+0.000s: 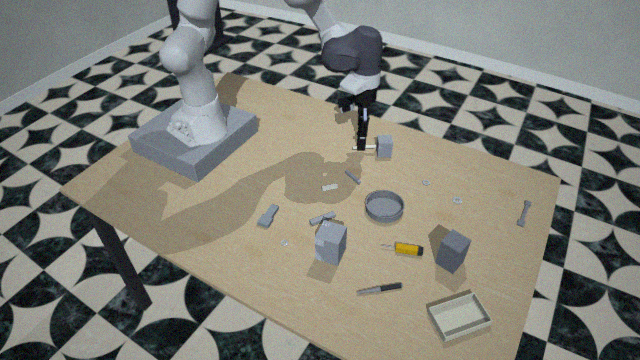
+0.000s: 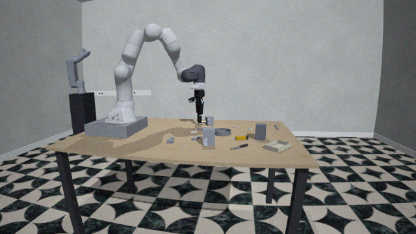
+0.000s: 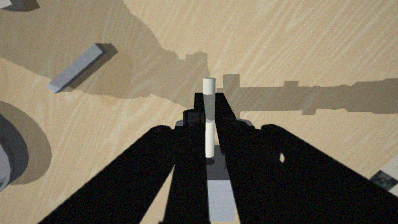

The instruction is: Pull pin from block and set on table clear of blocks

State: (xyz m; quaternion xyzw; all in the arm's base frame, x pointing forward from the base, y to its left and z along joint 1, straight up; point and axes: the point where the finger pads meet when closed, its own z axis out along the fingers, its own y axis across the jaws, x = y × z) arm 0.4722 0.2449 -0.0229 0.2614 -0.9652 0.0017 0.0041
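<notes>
My gripper is now 7 cm short of the small grey block, 4 cm to the right of it and 2 cm above it. The rest, counted from my hand: round grey dish: 21 cm to the right, 18 cm ahead, 4 cm below; short grey bar: 13 cm to the right, 5 cm below, 4 cm ahead; cream pin: 3 cm below, 1 cm to the left, 1 cm ahead.
</notes>
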